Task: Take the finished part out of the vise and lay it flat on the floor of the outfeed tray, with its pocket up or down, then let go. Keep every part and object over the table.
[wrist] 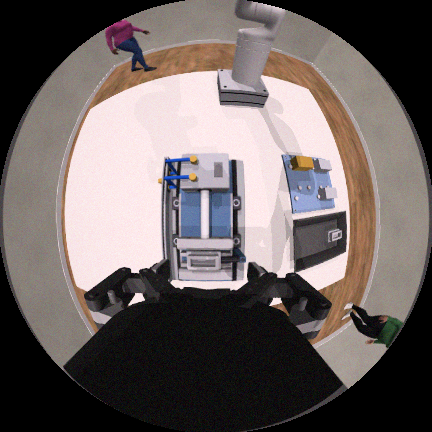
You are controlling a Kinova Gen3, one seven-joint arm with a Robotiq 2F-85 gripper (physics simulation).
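Places are measured from the arm's base along level axes (x down, y back, z left), in metres.
Where they show: gripper, fingertip midpoint: [208,269]; arm's base, link origin: [244,78].
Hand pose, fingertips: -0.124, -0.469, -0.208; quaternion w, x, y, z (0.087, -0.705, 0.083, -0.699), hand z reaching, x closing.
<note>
Each offset is from my fingertips to the centre of the thing, as dx, dy, dz. "*": to the spot under its first point.
The finished part {+0.101, -0.016, -0.016} [204,261], a light grey rectangular block with a pocket facing up, sits in the near end of the vise {+0.149, +0.052, -0.004} [205,243], beside its light jaw bar. My gripper [207,269] is open and empty. Its fingertips show left and right of the vise's near end, with the part between them in the picture; how high they are above it I cannot tell. The outfeed tray {* +0.186, -0.094, +0.284} [312,247] is a dark, shallow, walled box at the right. A small grey rectangular piece {+0.169, -0.077, +0.368} [335,235] lies at its right side.
A blue plate {+0.195, +0.096, +0.332} [310,201] with pegs, a yellow block {+0.173, +0.151, +0.293} [302,163] and grey blocks {+0.173, +0.141, +0.382} [324,165] {+0.173, +0.053, +0.373} [328,193] lies behind the tray. Blue rods {* +0.089, +0.135, -0.029} [177,177] with yellow tips stick out at the vise's far left. The arm's base [242,95] stands at the back. Two people stand beyond the table.
</note>
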